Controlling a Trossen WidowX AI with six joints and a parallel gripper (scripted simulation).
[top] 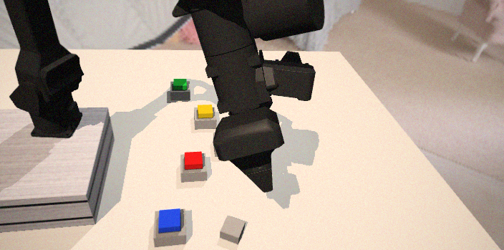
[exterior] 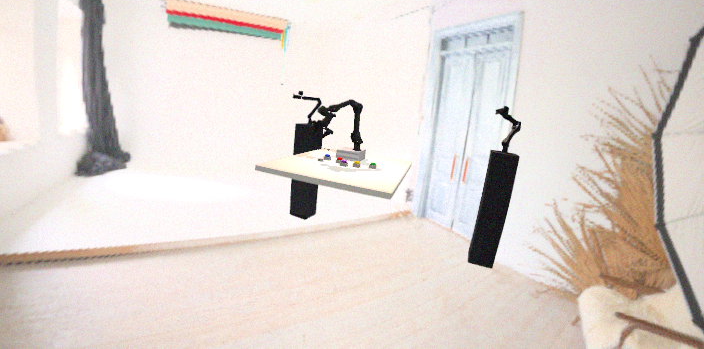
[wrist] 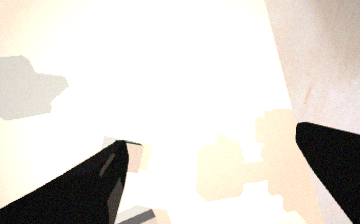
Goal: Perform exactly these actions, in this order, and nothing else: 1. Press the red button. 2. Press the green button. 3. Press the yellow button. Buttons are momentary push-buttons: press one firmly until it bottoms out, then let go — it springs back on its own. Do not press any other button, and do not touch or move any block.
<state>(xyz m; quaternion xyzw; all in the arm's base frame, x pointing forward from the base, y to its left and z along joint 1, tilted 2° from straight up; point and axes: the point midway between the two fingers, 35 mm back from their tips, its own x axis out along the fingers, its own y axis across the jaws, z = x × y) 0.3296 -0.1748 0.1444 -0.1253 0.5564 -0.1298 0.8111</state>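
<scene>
My gripper tip is 16 cm to the right of the red button, 15 cm above it and 10 cm past it. From my gripper tip the other things lie so: purple button (23 cm to the left, 15 cm below, 4 cm behind); blue button (15 cm below, 13 cm behind, 3 cm to the left); grey block (18 cm below, 3 cm to the left, 3 cm behind).
</scene>
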